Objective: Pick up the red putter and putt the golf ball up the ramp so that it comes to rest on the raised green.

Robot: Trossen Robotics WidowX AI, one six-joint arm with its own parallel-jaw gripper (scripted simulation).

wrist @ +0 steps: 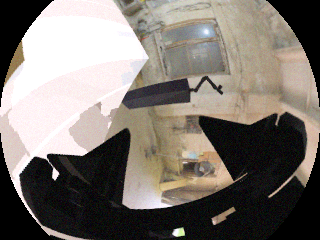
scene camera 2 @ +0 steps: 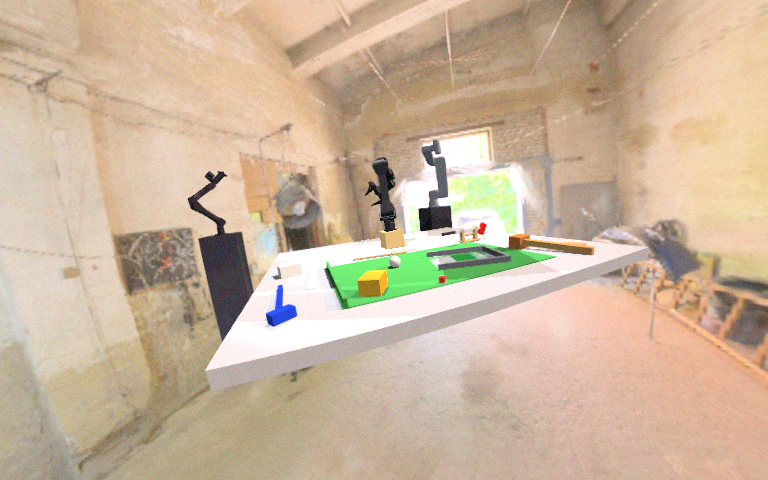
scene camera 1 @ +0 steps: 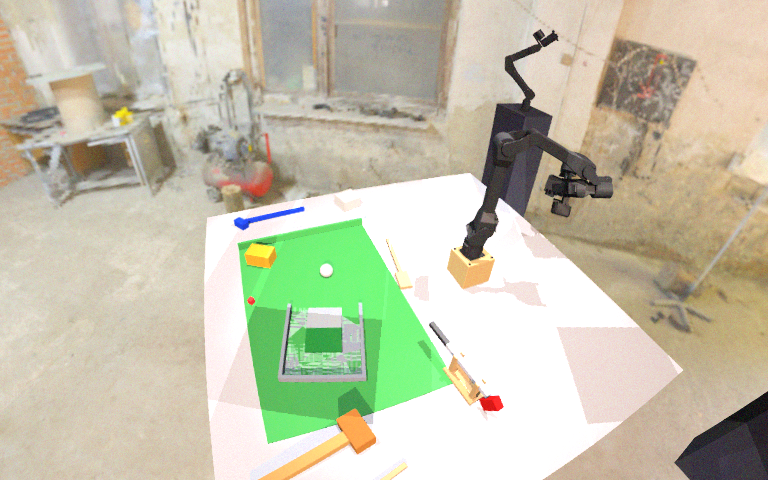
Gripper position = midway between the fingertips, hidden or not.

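Scene camera 1: my gripper (scene camera 1: 557, 187), open, holding nothing; a wooden rack (scene camera 1: 469, 391). Scene camera 2: an orange mallet (scene camera 2: 518, 241). Wrist view: my gripper (wrist: 165, 125). The orange mallet is out of frame in the wrist view.
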